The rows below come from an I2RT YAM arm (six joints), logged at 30 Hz.
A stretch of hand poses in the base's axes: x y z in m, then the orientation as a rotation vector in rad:
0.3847 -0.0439 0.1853 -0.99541 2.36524 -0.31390
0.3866 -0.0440 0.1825 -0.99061 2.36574 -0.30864
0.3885 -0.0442 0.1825 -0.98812 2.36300 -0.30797
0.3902 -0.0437 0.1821 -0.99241 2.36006 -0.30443
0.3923 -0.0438 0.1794 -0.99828 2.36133 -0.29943
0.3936 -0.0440 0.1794 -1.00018 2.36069 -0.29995
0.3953 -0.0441 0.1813 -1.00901 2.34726 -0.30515
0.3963 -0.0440 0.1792 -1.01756 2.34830 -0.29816
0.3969 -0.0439 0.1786 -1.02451 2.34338 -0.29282
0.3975 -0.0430 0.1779 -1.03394 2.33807 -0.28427
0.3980 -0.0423 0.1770 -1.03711 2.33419 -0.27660
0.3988 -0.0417 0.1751 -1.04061 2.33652 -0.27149
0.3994 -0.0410 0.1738 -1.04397 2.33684 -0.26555
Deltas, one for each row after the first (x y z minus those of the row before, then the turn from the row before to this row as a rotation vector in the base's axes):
0.0019 -0.0001 -0.0028 0.00509 -0.00034 -0.00201
0.0019 -0.0002 0.0000 0.00180 -0.00317 -0.00041
0.0017 0.0005 -0.0004 0.00163 -0.00033 0.00449
0.0021 -0.0001 -0.0027 0.00130 0.00420 0.00426
0.0013 -0.0002 0.0000 -0.00085 0.00003 0.00129
0.0017 -0.0001 0.0019 -0.00382 -0.00944 0.00921
0.0010 0.0001 -0.0021 0.00178 0.00543 0.00642
0.0006 0.0001 -0.0006 0.00236 -0.00062 0.00725
0.0006 0.0009 -0.0007 0.00381 0.00064 0.00963
0.0005 0.0007 -0.0009 0.00500 -0.00057 0.00506
0.0008 0.0006 -0.0019 0.00181 0.00438 0.00243
0.0006 0.0007 -0.0013 0.00285 0.00278 0.00325

